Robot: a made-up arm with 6 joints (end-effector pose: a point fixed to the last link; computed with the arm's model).
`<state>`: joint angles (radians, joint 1 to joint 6).
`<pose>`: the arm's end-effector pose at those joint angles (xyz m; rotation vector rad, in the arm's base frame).
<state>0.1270 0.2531 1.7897 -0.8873 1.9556 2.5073</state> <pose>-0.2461 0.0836 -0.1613 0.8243 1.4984 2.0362</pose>
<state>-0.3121 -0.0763 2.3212 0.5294 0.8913 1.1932</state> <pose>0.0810 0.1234 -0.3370 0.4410 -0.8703 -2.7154</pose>
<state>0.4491 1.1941 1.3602 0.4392 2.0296 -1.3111</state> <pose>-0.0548 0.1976 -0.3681 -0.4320 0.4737 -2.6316</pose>
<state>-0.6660 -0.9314 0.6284 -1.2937 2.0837 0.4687</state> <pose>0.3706 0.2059 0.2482 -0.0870 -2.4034 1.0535</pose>
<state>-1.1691 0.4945 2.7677 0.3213 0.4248 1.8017</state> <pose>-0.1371 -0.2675 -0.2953 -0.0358 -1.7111 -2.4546</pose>
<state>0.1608 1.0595 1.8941 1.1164 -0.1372 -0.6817</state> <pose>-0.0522 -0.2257 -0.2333 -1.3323 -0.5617 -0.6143</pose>
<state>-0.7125 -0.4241 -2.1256 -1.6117 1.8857 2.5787</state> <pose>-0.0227 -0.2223 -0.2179 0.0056 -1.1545 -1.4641</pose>
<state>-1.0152 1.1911 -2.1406 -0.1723 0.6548 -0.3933</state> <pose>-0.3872 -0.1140 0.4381 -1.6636 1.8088 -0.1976</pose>
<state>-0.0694 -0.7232 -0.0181 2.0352 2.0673 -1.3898</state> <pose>0.0473 0.4173 -0.1041 1.1960 -0.7165 1.2365</pose>
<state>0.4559 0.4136 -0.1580 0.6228 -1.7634 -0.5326</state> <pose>0.2536 0.1733 -0.2939 0.2339 -0.4256 -0.9211</pose>
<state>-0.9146 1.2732 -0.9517 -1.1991 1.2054 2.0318</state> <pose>-0.1309 -0.4228 0.3536 -1.7558 0.1938 -0.1586</pose>
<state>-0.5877 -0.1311 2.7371 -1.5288 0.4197 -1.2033</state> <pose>-0.3396 0.1044 0.0467 0.7542 1.6410 0.6567</pose>
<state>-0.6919 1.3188 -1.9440 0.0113 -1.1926 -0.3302</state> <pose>-0.3054 -0.2078 0.4667 0.2967 2.4790 0.5396</pose>
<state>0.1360 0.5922 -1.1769 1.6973 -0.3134 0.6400</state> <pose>-0.1786 -0.1066 -0.2863 0.8286 0.4624 1.6227</pose>
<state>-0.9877 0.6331 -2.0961 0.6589 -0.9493 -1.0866</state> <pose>-0.3649 -0.3195 -0.0650 -0.0544 1.0084 1.7871</pose>
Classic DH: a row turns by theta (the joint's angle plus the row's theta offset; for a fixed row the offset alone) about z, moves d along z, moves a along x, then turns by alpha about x. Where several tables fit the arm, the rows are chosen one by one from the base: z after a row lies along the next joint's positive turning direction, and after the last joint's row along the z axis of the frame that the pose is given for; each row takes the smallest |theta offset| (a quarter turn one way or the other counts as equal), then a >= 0, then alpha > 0; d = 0 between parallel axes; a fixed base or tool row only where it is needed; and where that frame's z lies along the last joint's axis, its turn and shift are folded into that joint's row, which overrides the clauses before.
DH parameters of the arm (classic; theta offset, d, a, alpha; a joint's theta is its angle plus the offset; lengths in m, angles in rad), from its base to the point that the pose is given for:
base (fixed): 1.3628 0.3047 -0.0223 0.644
joint 1: 0.2581 -0.2605 0.0369 -2.1987
joint 2: 0.0219 -0.1384 0.0326 1.5801
joint 3: 1.5696 -0.1503 -0.1346 1.7027
joint 4: -0.9346 -0.0341 -0.029 1.2104
joint 5: 1.3112 0.0637 -0.0491 0.9728
joint 6: 0.4078 -0.0569 0.0365 2.4559
tool (fixed): 1.4481 -0.3116 0 0

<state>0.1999 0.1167 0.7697 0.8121 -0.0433 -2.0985</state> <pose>-0.1129 0.1391 -0.1473 -0.6257 0.9560 -0.3889</pose>
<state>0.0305 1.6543 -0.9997 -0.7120 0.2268 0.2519</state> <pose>0.1934 -0.1079 0.4954 2.4385 -1.7819 -0.8634</pose>
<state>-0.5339 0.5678 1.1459 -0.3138 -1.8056 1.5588</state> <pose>0.2606 0.2465 -0.0794 1.9912 0.0223 -1.2678</pose>
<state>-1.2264 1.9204 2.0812 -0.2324 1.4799 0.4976</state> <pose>-0.5743 -0.1920 0.2062 1.5863 1.5099 0.7846</pose>
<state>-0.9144 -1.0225 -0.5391 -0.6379 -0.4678 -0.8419</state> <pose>0.2999 -0.3026 -0.1220 -1.3816 0.7337 2.4420</pose>
